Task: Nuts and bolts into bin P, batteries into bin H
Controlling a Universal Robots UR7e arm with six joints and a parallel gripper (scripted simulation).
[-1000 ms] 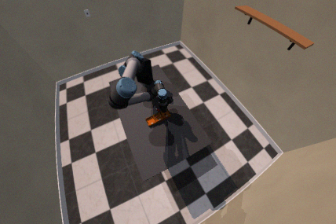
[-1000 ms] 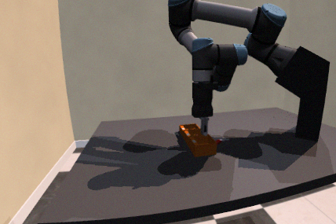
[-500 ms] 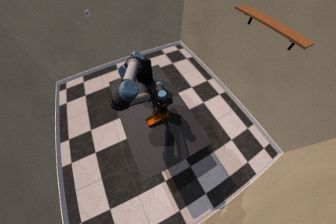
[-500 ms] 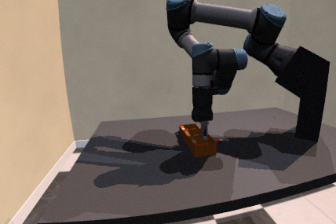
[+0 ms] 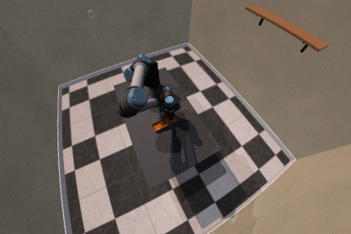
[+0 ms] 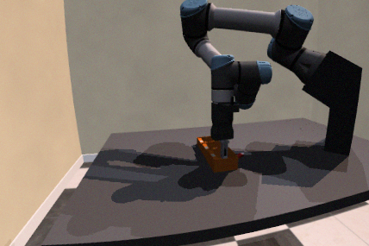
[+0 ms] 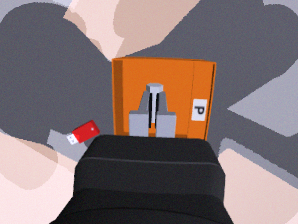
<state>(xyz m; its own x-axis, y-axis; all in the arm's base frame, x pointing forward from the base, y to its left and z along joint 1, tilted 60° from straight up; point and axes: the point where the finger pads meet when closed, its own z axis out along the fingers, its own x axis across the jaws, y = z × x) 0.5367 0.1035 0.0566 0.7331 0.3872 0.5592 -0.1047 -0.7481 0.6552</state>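
The grey bolt is 10 mm to the left of my hand and 10 mm below it. Also, from my hand: orange battery: 80 mm to the right, 30 mm below, 10 mm behind; orange three-compartment bin: 90 mm to the right, 20 mm below, 10 mm behind; dark nut: 40 mm below.
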